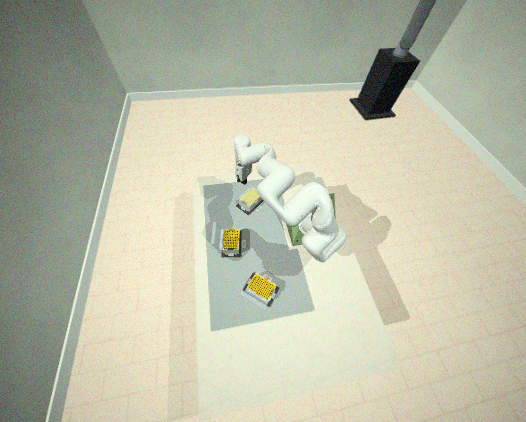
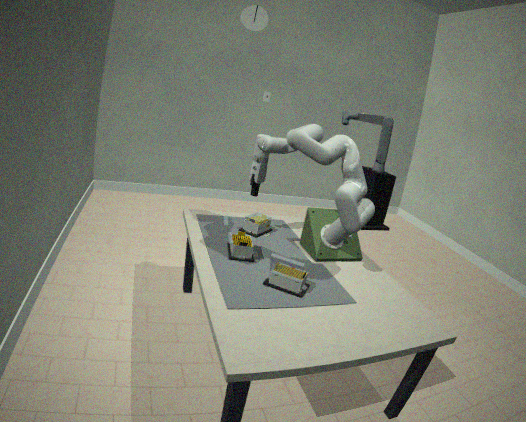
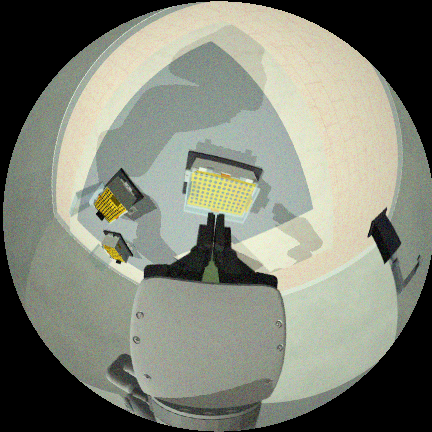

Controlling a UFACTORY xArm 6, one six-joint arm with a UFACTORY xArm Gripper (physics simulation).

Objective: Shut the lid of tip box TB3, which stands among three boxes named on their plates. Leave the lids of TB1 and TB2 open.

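Frame: origin at the arm's base, x left, y back, z up, level; millimetres.
Seen in the pictures: gripper, fingertip midpoint: (image 1: 243, 183) (image 2: 253, 195) (image 3: 214, 222); arm's base at its link origin: (image 1: 309, 223) (image 2: 331, 237).
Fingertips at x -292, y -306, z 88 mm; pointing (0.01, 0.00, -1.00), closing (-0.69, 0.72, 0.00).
Pixels of each thing's middle, then the offset from my fingertips to it. Level surfaces: height alone.
- far tip box at the middle of its body: (image 3: 218, 193) (image 2: 259, 224) (image 1: 252, 200) dx +35, dy +41, dz -137 mm
- middle box at the middle of its body: (image 3: 106, 208) (image 2: 242, 239) (image 1: 231, 239) dx +272, dy -130, dz -111 mm
- grey mat at its surface level: dz -176 mm
- pale table at its surface level: dz -179 mm
The far tip box (image 1: 250, 200) (image 2: 258, 222) (image 3: 222, 192) has its clear lid down over the yellow tip rack. The middle box (image 1: 231, 241) (image 2: 242, 248) (image 3: 112, 202) has its clear lid (image 1: 214, 234) (image 3: 86, 199) swung open. The near box (image 1: 262, 287) (image 2: 287, 278) (image 3: 117, 248) also has its lid (image 2: 287, 261) raised. The names on the plates are too small to read. My gripper (image 1: 242, 181) (image 2: 254, 194) (image 3: 214, 222) is shut and empty, above and beside the far box, apart from it.
The boxes stand on a grey mat (image 1: 225, 310) (image 2: 250, 295) on the pale table (image 1: 300, 350) (image 2: 325, 345). The arm rises from a green wedge base (image 1: 296, 235) (image 2: 312, 235) beside the mat. A black pedestal (image 1: 387, 80) (image 2: 382, 195) (image 3: 384, 235) with a grey arm stands on the floor beyond.
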